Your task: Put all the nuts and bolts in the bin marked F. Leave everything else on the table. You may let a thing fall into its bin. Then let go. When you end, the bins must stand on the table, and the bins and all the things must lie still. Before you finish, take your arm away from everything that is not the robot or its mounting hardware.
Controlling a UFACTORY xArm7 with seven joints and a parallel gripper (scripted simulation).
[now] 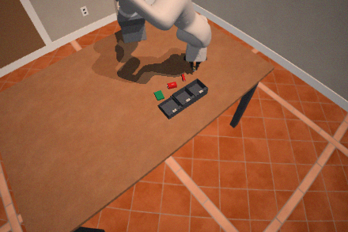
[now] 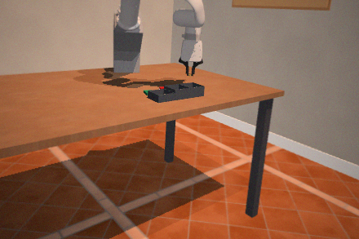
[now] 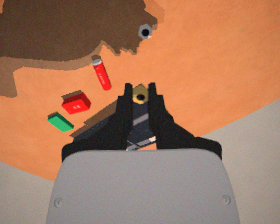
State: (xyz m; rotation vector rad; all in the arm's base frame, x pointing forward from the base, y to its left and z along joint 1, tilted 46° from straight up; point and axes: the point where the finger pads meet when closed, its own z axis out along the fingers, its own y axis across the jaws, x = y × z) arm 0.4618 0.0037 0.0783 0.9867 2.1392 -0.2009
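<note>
My hand is 80 mm above the silver nut, 40 mm to the right of it and 20 mm past it. The rest, counted from my hand: brass nut: 20 mm below; red cylinder: 80 mm below, 40 mm to the right, 40 mm behind; red block: 130 mm to the right, 80 mm below, 80 mm behind.
</note>
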